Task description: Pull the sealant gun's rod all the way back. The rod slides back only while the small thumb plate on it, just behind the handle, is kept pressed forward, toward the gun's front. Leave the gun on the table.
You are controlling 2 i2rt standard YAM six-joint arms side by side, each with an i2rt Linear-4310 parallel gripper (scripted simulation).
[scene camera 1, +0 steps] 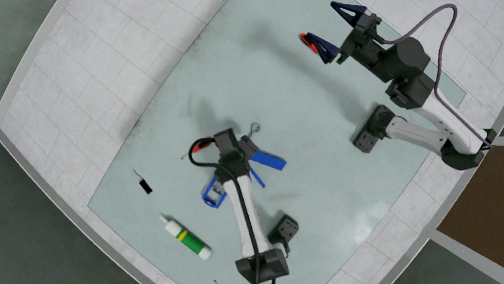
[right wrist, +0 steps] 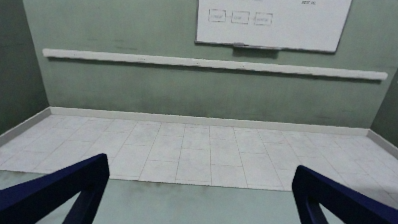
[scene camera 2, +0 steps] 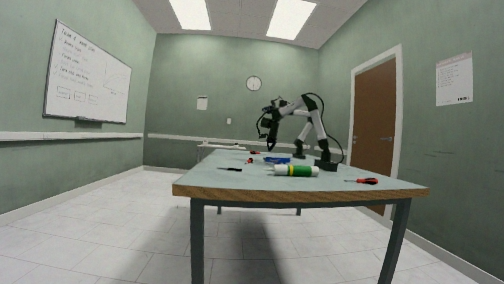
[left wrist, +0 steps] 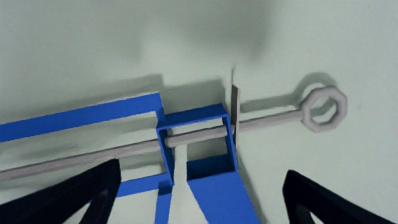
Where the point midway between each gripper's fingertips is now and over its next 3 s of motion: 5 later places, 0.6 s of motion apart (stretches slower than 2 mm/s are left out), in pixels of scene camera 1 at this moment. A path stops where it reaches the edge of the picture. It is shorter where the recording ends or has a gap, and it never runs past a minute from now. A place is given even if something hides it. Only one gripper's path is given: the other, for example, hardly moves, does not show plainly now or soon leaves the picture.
My right gripper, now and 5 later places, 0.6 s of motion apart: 319,17; 314,23; 310,28; 300,40; 279,80; 272,103
